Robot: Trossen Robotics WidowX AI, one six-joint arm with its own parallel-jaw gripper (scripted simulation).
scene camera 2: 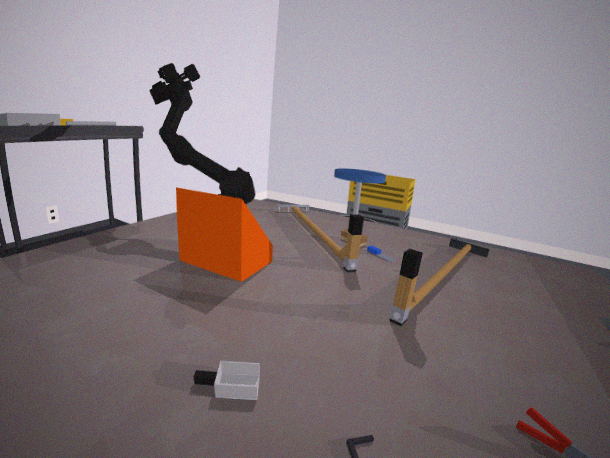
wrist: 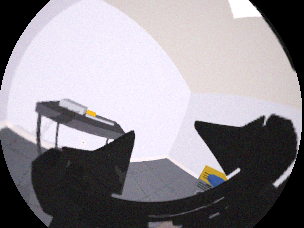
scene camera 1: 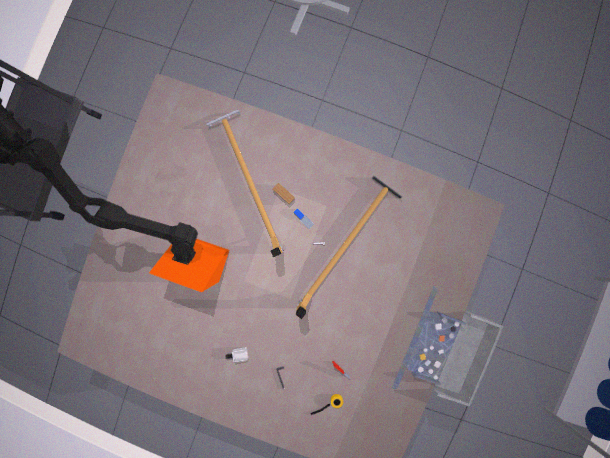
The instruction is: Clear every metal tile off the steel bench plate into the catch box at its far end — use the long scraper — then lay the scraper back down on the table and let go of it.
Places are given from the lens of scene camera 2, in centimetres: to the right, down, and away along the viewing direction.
long scraper (scene camera 2: 406, 299): 18, 13, 52
